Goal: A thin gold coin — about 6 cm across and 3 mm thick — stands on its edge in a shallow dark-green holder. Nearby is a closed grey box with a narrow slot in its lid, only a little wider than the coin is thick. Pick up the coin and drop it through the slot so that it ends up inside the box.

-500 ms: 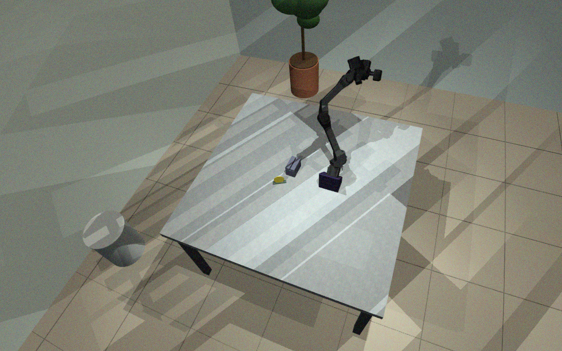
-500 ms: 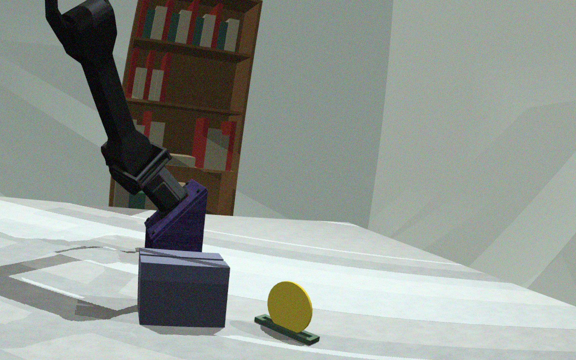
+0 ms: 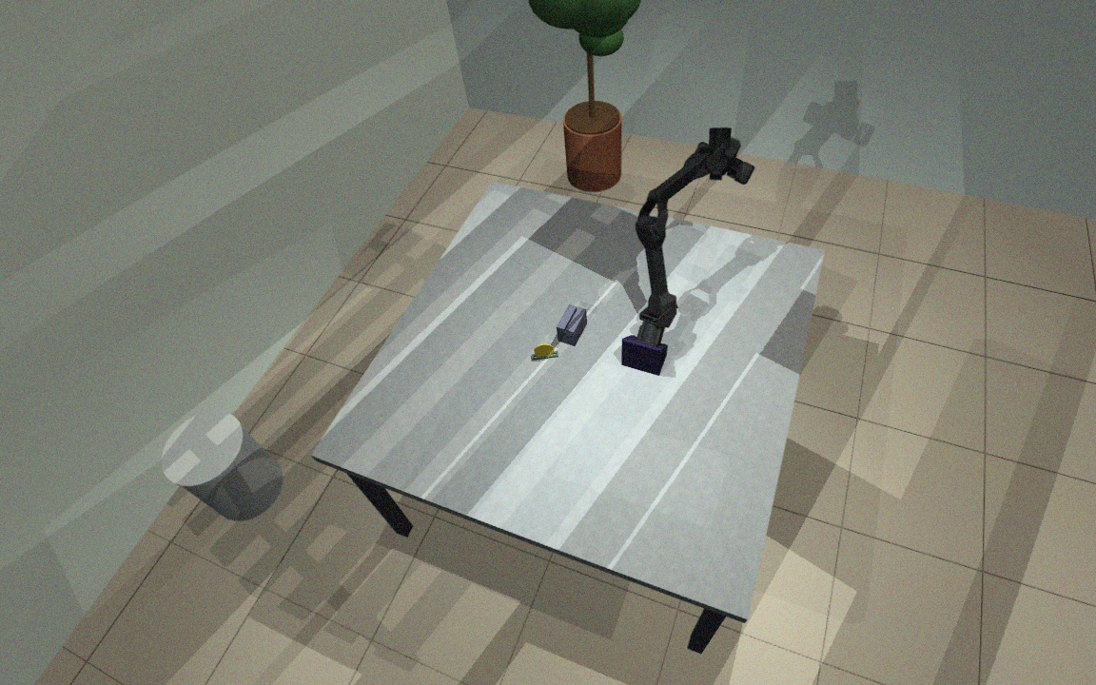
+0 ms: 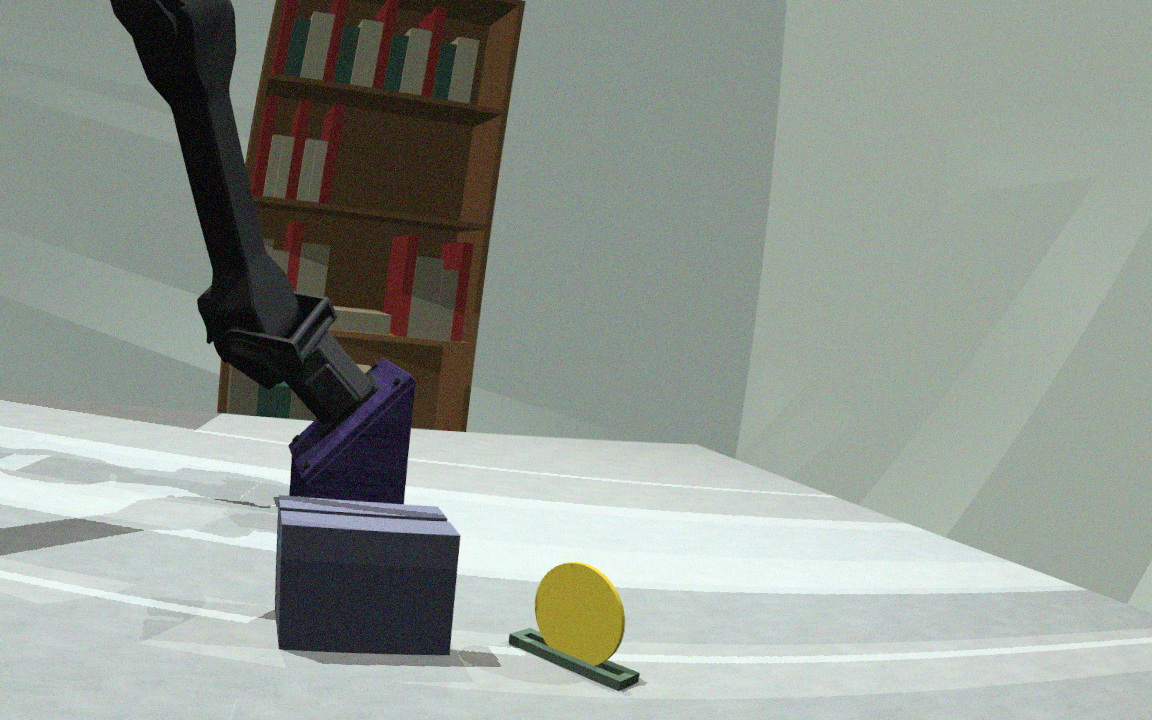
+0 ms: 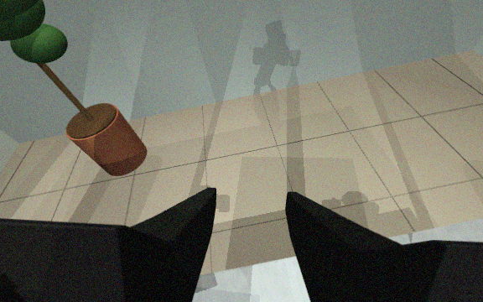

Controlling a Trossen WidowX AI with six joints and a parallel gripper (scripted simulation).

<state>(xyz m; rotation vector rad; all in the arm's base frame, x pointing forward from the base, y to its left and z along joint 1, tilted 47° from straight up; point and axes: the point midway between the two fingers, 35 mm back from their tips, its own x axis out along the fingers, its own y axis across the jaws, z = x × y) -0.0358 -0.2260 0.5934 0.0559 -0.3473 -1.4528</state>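
The gold coin lies 730 mm to the left of my gripper tip, 320 mm ahead of it and 290 mm below it.
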